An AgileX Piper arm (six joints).
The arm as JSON. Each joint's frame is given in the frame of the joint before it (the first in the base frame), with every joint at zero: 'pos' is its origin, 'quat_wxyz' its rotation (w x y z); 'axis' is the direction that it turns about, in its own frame. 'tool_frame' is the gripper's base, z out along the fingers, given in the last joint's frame.
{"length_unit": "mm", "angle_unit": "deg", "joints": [
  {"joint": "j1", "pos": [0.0, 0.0, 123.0], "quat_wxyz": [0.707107, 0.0, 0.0, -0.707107], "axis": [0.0, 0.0, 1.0]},
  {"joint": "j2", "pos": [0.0, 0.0, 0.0], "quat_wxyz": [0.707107, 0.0, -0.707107, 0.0], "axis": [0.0, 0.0, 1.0]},
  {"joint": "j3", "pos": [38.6, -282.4, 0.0], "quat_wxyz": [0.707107, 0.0, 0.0, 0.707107], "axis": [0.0, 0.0, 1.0]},
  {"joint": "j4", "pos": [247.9, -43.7, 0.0], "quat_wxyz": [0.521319, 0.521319, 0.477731, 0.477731], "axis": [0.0, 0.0, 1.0]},
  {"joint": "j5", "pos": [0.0, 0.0, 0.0], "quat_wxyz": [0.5, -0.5, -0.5, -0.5], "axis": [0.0, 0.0, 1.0]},
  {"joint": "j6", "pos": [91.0, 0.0, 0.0], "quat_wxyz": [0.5, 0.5, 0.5, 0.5], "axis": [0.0, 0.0, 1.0]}
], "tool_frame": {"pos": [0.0, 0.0, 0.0], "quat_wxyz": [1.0, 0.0, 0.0, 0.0]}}
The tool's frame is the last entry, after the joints.
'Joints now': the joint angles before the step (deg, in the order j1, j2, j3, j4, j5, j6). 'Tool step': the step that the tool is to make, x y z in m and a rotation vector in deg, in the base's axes. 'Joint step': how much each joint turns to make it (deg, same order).
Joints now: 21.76, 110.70, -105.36, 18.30, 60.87, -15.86
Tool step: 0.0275, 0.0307, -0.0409, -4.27, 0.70, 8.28
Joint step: 2.32, 10.51, -8.53, -0.87, 2.12, -6.22
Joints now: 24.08, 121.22, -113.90, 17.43, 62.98, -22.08
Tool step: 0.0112, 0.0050, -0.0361, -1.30, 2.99, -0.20
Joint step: 0.01, 4.43, 0.02, 0.13, -1.20, -0.18
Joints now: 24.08, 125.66, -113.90, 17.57, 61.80, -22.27
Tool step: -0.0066, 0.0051, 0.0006, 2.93, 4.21, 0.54
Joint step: 0.11, 0.01, -0.01, 4.31, 2.81, 0.00
